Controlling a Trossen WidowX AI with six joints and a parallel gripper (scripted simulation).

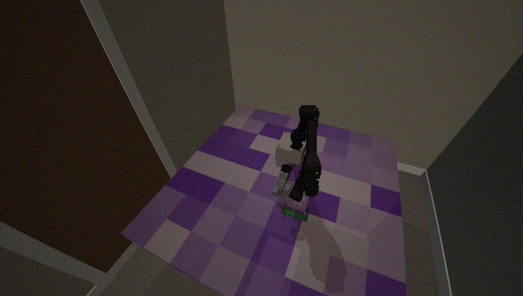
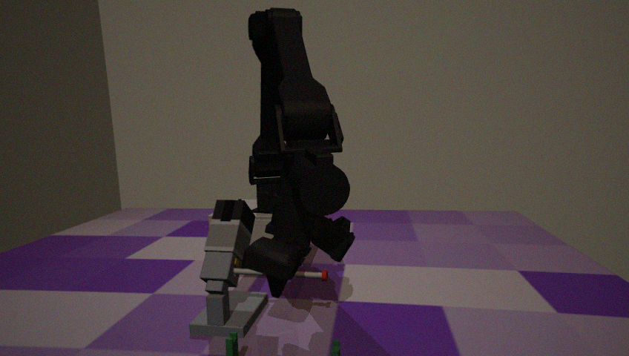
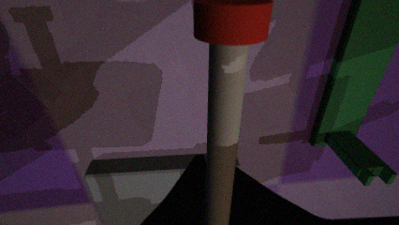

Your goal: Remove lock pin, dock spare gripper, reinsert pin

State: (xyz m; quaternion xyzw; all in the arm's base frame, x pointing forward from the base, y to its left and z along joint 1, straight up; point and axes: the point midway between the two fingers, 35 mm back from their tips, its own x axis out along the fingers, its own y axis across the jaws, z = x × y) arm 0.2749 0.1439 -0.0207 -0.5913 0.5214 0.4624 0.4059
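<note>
Now: the grey mount 80 mm to the right of my gripper tip. From my gripper tip the other things lie so: green rack (90 mm ahead, 50 mm to the left, 30 mm below); spare gripper (20 mm behind, 80 mm to the right, 70 mm above).
</note>
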